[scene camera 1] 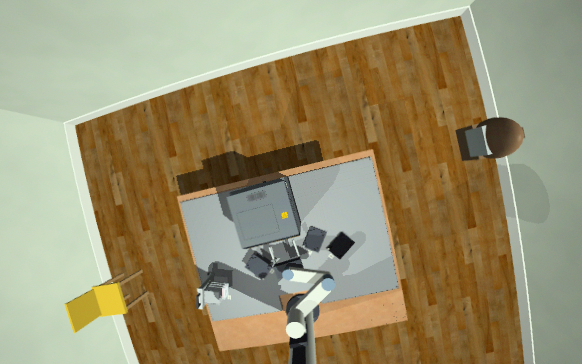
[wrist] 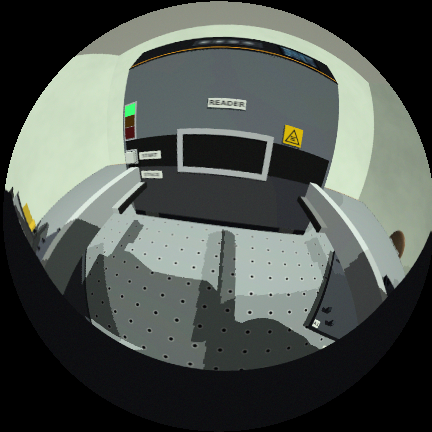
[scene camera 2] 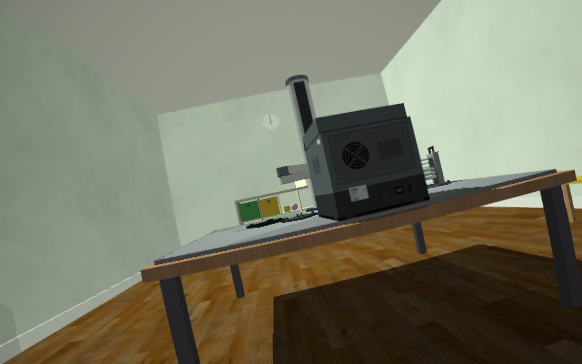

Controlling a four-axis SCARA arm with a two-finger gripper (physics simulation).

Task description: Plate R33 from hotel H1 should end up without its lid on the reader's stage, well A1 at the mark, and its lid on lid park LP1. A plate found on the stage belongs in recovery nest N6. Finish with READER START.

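Frame: origin at the arm's base, x back, y down, z right, level; millimetres.
Seen in the pictures: gripper, fingertip midpoint: (scene camera 1: 281, 243) (wrist: 222, 178).
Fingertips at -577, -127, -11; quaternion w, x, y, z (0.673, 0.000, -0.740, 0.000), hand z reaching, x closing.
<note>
Offsets run from my fingertips to a thing's top centre, as dx, dy, dz. "pt": to the spot under its first point.
My gripper (scene camera 1: 283, 244) (wrist: 222, 178) is open and empty, low over the table before the reader @[-242, -234, -18] (scene camera 1: 265, 210) (scene camera 2: 370, 155) (wrist: 232, 75). The reader's front, with a grey-framed dark window @[pt -76, -5, -7] (wrist: 225, 154), faces the fingers; its stage does not show outside. The green lamp @[-68, -94, -156] (wrist: 130, 110) is lit; the START label @[pt -70, -1, -117] (wrist: 150, 155) sits above the STAGE label @[pt -70, +30, -119] (wrist: 151, 174), behind the left finger. Lid park LP1 @[+58, +94, +219] (scene camera 1: 315, 238) (wrist: 342, 300) is bare, right of the gripper. A hotel rack (scene camera 1: 201, 298) (scene camera 2: 436, 167) with stacked plates stands at the left; R33 cannot be picked out.
A dark grey block @[+154, +44, -214] (scene camera 1: 258, 265) stands close left of the gripper. A black nest @[+142, +96, +391] (scene camera 1: 341, 245) lies right of LP1; its label is unreadable. The arm's column (scene camera 2: 301, 107) rises behind the reader. A yellow chair (scene camera 1: 110, 299) stands off the table's left side.
</note>
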